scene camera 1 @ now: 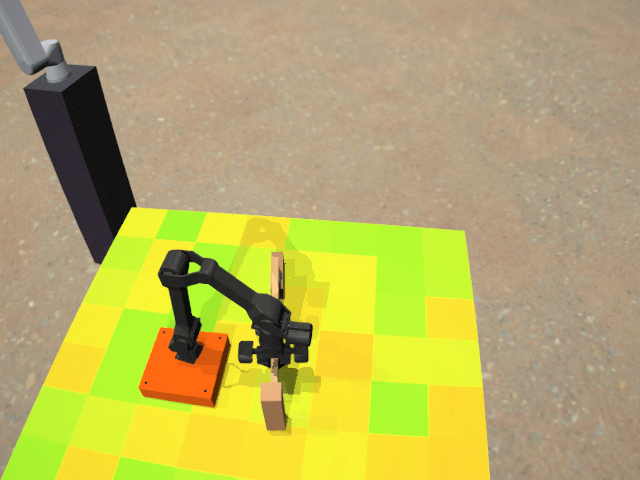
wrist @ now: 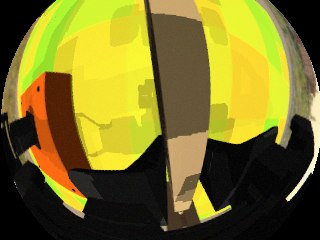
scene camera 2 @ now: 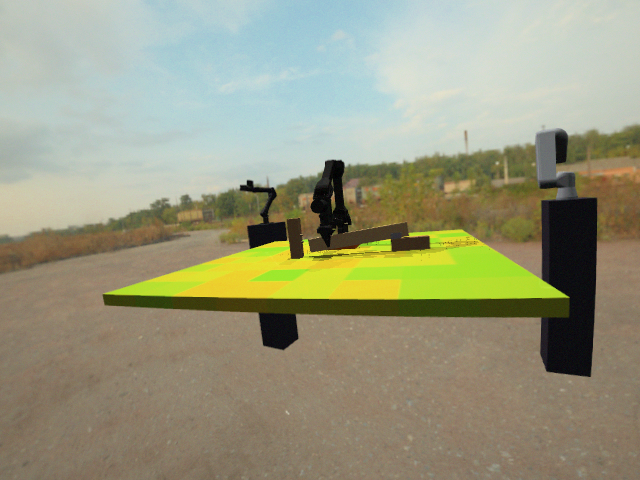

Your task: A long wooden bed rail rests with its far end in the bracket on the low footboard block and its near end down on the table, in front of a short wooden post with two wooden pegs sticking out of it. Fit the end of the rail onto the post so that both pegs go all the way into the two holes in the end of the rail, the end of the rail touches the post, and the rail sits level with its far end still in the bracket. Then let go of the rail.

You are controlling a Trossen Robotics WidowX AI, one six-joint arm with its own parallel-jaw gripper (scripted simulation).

same spot on wooden post: (wrist: 190, 216) = (scene camera 2: 300, 239)
